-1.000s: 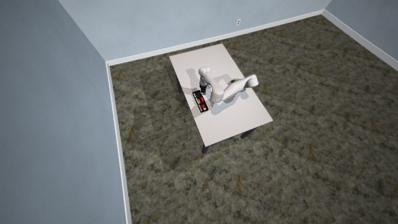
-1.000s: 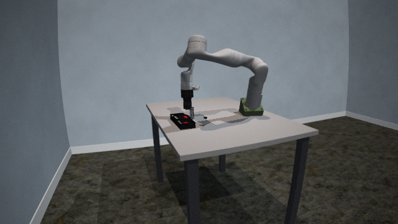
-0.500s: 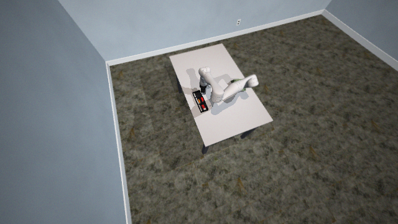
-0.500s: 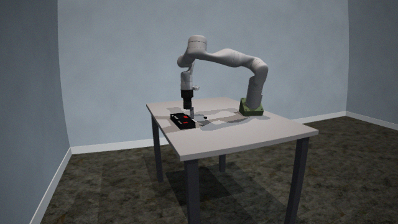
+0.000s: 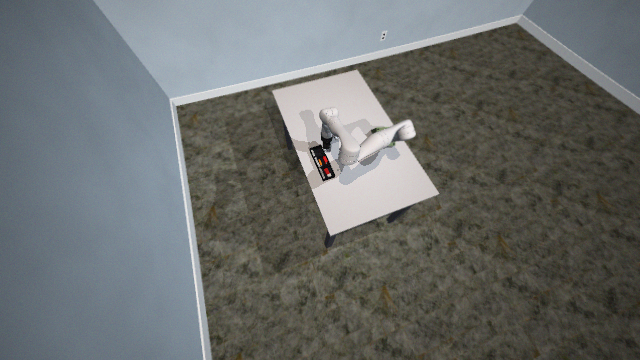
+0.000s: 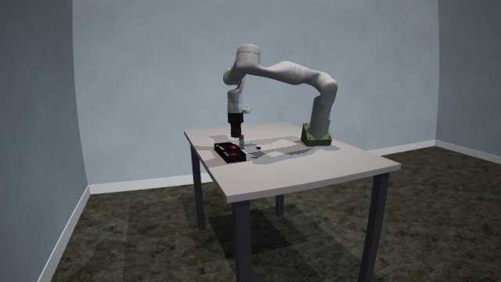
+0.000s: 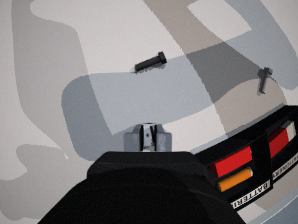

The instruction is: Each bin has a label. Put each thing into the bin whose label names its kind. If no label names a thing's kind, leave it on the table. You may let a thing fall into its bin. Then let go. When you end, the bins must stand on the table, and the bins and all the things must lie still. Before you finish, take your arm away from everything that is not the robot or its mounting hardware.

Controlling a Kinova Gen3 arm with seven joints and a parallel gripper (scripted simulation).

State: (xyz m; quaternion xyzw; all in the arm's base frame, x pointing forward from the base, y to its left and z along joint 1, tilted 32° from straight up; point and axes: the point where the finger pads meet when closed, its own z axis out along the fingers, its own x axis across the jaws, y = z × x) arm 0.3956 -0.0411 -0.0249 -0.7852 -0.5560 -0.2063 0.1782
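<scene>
My gripper is now 6 cm short of the red block and 9 cm to the right of it. Also, from my hand: grey-white piece 1 cm below; orange battery 9 cm ahead, 9 cm to the left, 1 cm below; black screw 8 cm behind, 3 cm to the left, 1 cm below.
</scene>
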